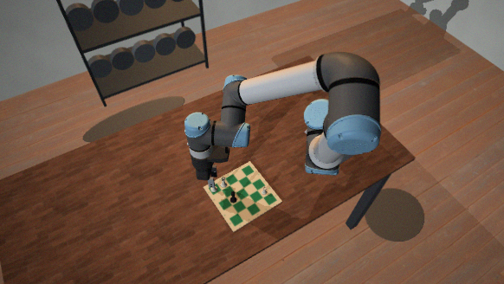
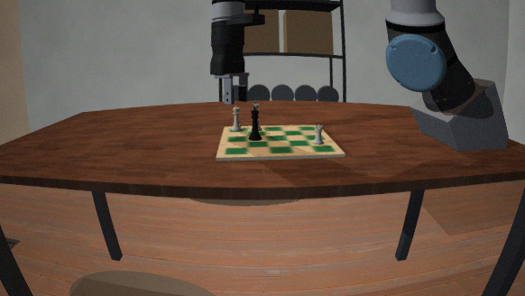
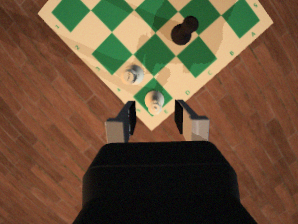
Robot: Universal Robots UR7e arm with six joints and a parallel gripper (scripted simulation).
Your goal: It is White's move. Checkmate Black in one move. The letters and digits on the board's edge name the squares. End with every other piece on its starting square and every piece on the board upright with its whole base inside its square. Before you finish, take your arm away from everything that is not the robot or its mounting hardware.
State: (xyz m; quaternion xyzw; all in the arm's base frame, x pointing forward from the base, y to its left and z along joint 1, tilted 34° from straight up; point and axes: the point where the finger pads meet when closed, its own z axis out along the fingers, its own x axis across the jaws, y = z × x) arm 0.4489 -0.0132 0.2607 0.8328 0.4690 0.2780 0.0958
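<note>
The black king is 7 cm to the left of my hand, 5 cm below it and 5 cm behind it. From my hand the other things lie so: white rook: 18 cm behind, 8 cm to the left, 6 cm below; then green-and-cream chessboard: 9 cm behind, 8 cm below, 6 cm to the left.
</note>
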